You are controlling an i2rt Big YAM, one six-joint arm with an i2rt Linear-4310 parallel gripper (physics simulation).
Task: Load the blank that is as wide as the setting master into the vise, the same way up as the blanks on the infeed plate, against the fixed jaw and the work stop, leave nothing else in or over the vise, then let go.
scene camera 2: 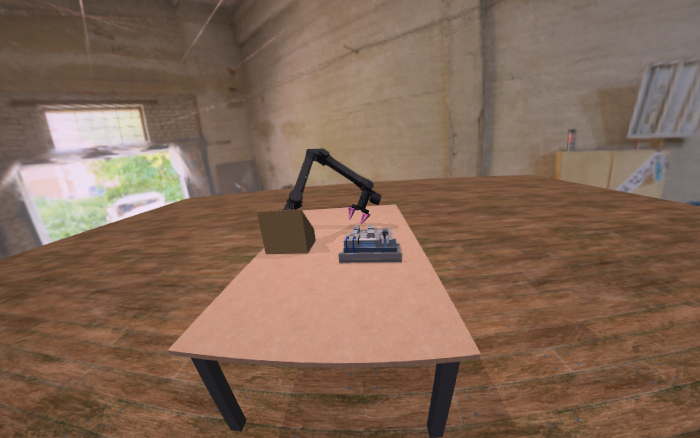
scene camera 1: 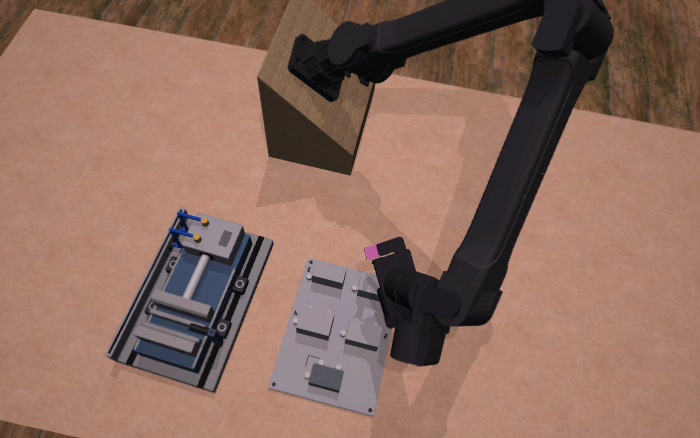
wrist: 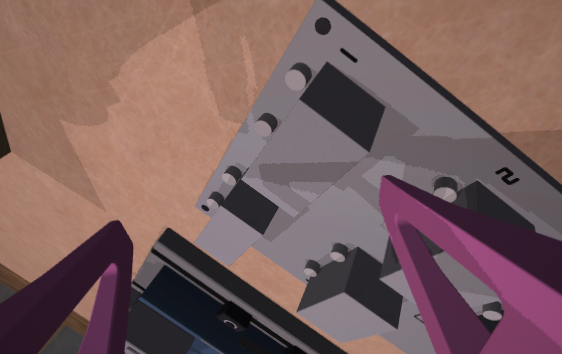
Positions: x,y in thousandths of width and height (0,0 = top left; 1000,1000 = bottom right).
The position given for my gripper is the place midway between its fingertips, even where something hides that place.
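Blue vise bed (scene camera 1: 309,629), (wrist: 302,832): visible. Grey infeed plate (scene camera 1: 519,844), (wrist: 757,377): visible. My gripper (scene camera 1: 544,631), (wrist: 453,595): open, holding nothing.
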